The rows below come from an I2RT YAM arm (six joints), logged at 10 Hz.
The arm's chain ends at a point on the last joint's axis. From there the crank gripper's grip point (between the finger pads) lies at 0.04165 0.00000 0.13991 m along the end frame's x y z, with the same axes.
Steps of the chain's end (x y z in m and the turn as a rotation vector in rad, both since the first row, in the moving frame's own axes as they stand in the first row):
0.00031 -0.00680 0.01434 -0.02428 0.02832 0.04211
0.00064 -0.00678 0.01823 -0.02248 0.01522 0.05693
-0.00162 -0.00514 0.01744 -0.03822 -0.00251 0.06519
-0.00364 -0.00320 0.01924 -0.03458 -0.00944 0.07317
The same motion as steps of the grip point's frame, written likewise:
0.00415 -0.00158 0.01304 -0.02428 0.02832 0.04211
0.00261 -0.00121 0.01752 -0.02248 0.01522 0.05693
-0.00223 0.00291 0.01739 -0.03822 -0.00251 0.06519
-0.00525 0.00464 0.01949 -0.03458 -0.00944 0.07317

